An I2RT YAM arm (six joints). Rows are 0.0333 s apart.
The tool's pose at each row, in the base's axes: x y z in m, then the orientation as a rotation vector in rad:
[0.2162 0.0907 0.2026 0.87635 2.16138 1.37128]
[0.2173 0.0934 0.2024 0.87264 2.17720 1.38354]
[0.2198 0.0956 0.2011 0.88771 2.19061 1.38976]
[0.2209 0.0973 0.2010 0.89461 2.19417 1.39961]
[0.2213 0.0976 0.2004 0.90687 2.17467 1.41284]
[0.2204 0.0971 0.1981 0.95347 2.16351 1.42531]
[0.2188 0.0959 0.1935 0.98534 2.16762 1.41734]
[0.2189 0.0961 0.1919 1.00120 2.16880 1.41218]
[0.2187 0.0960 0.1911 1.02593 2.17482 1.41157]
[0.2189 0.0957 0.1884 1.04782 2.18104 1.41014]
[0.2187 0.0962 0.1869 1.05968 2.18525 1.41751]
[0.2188 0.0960 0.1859 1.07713 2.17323 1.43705]
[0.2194 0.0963 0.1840 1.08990 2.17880 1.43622]
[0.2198 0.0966 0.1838 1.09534 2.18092 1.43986]
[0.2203 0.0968 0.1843 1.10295 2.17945 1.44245]
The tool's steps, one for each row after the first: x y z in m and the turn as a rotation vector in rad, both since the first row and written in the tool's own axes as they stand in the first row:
[0.0011 0.0010 0.0025 0.00301 0.01848 0.00380]
[0.0010 0.0012 0.0061 0.01176 0.02926 0.01818]
[0.0014 0.0019 0.0079 0.01136 0.03641 0.02705]
[0.0013 0.0016 0.0086 -0.00229 0.02887 0.03831]
[0.0017 -0.0009 0.0087 -0.00225 0.02261 0.07429]
[0.0021 -0.0059 0.0088 0.01137 0.01728 0.09408]
[0.0022 -0.0073 0.0096 0.01817 0.01347 0.10344]
[0.0023 -0.0081 0.0098 0.02809 0.01482 0.12116]
[0.0020 -0.0106 0.0108 0.03774 0.01629 0.13661]
[0.0025 -0.0119 0.0117 0.04010 0.02238 0.14795]
[0.0023 -0.0128 0.0120 0.02987 0.02386 0.16607]
[0.0022 -0.0143 0.0134 0.03661 0.02621 0.17521]
[0.0021 -0.0142 0.0139 0.03773 0.02934 0.18050]
[0.0019 -0.0136 0.0142 0.03783 0.02926 0.18663]

